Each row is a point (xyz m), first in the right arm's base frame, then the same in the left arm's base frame.
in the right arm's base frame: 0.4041 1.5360 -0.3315
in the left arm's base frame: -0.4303 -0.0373 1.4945
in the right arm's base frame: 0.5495 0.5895 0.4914
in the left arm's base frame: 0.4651 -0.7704 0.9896
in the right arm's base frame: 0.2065 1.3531 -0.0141
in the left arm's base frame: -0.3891 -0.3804 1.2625
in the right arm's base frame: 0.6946 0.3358 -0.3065
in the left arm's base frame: 0.5967 0.0505 0.8140
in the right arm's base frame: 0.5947 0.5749 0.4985
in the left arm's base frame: 0.5084 -0.7674 1.0100
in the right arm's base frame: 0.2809 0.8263 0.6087
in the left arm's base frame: 0.1343 -0.9509 0.9952
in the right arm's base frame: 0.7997 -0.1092 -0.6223
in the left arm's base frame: 0.9169 0.4003 0.5243
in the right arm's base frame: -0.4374 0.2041 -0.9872
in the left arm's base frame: -0.2412 0.4877 -0.1182
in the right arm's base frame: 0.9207 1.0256 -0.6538
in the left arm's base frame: 0.2257 0.4067 1.4329
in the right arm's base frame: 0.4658 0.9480 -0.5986
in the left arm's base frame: -0.0349 0.2621 1.0763
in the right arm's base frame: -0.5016 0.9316 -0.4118
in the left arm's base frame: -0.6776 -0.1196 0.4343
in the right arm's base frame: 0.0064 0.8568 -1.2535
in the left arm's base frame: -0.4176 0.8113 0.6289
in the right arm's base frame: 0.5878 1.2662 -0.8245
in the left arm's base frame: -0.2053 0.4943 1.3665
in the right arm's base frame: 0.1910 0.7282 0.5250
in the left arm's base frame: 0.1220 -0.8834 0.8537
